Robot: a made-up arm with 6 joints.
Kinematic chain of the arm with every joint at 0, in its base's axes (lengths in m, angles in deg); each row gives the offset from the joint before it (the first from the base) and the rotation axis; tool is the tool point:
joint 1: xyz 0 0 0.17 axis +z
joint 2: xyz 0 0 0 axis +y
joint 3: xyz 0 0 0.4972 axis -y
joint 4: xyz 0 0 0 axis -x
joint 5: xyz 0.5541 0 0 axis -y
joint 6: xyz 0 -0.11 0 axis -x
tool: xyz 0 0 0
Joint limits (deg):
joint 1: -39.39..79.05
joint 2: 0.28..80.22
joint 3: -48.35..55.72
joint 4: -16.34..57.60
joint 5: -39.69..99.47
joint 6: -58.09..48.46
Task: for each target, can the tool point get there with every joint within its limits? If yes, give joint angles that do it. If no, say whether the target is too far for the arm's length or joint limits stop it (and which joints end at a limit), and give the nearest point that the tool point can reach.
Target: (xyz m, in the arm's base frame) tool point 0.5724 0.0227 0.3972
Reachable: yes | joints 9.90 8.61 -27.74 46.24 31.85 -39.11
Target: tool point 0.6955 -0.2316 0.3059
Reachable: yes | joints -11.69 30.51 -8.15 38.65 -19.45 29.78
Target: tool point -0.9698 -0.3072 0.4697
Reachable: no: joint limits stop it (at a limit: joint 1, joint 2, joint 3, joint 4) | nearest point 0.0260 -0.1579 -0.1595 | short by 1.187 m
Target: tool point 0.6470 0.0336 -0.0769
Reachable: yes | joints 10.35 57.69 -16.27 40.88 16.55 -32.51
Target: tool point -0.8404 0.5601 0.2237
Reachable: no: joint limits stop it (at a limit: joint 1, joint 3, joint 4) | nearest point 0.1446 0.4372 0.2328 | short by 0.993 m
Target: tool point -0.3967 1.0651 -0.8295
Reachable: no: too far | nearest point 0.1942 0.6933 -0.2592 | short by 0.901 m
